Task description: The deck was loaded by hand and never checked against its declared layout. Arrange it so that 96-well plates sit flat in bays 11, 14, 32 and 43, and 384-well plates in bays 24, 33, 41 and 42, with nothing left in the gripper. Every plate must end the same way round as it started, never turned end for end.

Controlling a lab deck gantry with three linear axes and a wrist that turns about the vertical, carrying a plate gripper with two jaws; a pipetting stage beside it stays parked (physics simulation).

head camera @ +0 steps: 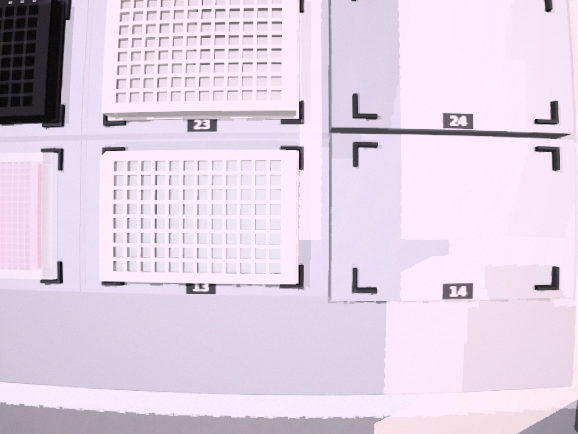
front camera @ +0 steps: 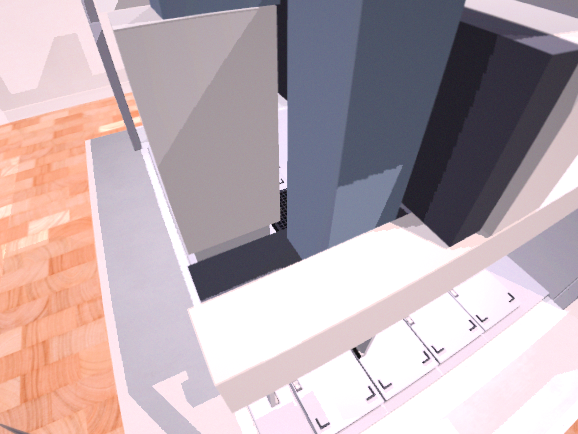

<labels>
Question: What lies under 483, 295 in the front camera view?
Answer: A bay 44.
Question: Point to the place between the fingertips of my gripper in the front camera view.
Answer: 312, 365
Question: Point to a bay 24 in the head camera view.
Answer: At 409, 69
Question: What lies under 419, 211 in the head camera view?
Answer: A bay 14.
</labels>
